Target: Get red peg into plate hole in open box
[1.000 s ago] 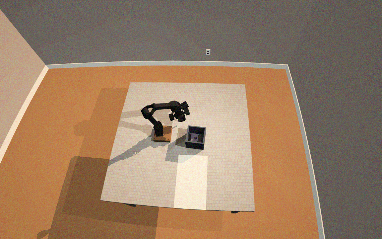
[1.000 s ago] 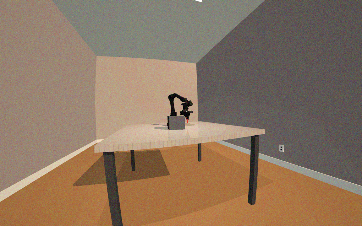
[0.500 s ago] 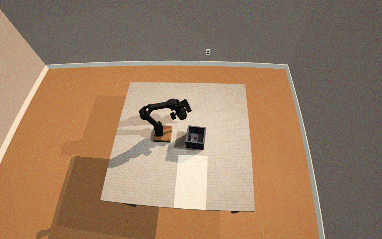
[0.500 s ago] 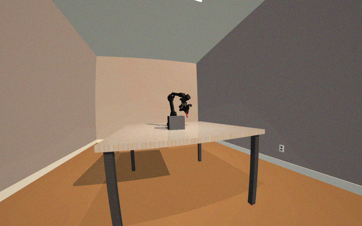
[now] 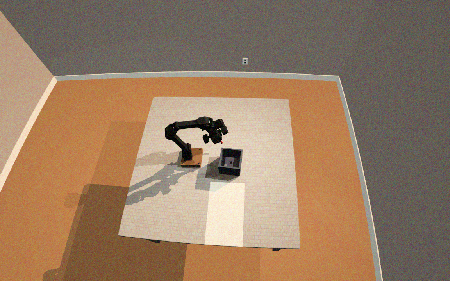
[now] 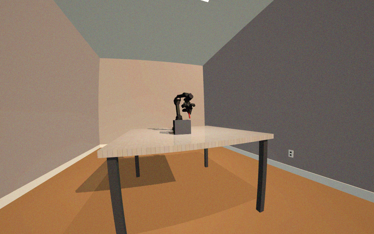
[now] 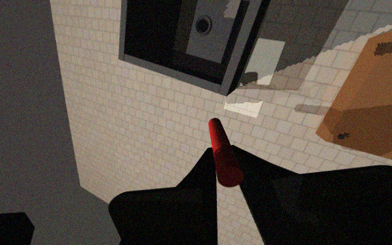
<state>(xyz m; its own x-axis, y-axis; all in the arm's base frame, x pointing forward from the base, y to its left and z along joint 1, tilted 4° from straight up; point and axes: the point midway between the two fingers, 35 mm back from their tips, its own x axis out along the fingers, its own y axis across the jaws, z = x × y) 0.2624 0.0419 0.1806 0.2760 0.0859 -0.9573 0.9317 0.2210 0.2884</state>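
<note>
Right now my gripper tip is 7 cm short of the plate, 13 cm to the left of it and 15 cm above it. Round my gripper tip: red peg 1 cm to the right.
</note>
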